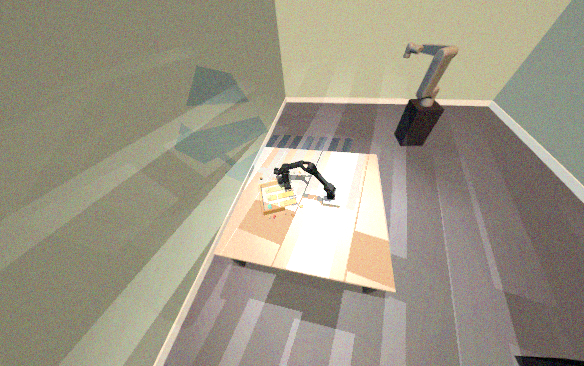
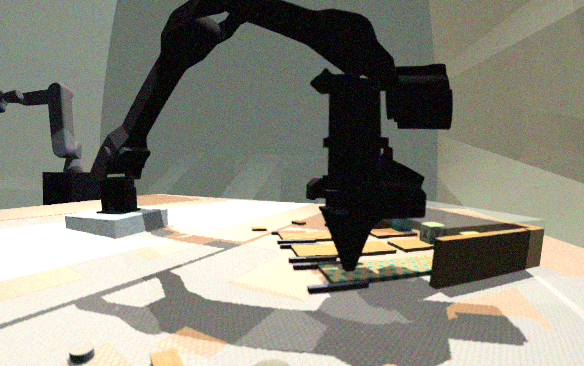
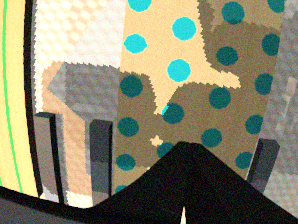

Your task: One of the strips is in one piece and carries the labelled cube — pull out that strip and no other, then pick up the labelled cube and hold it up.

Path:
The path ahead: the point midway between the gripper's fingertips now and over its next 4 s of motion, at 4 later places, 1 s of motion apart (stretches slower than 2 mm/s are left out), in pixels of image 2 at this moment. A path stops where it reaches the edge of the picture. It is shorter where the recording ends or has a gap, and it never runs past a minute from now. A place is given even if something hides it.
My gripper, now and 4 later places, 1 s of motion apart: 348,270; 350,272; 318,274; 278,277; 234,278

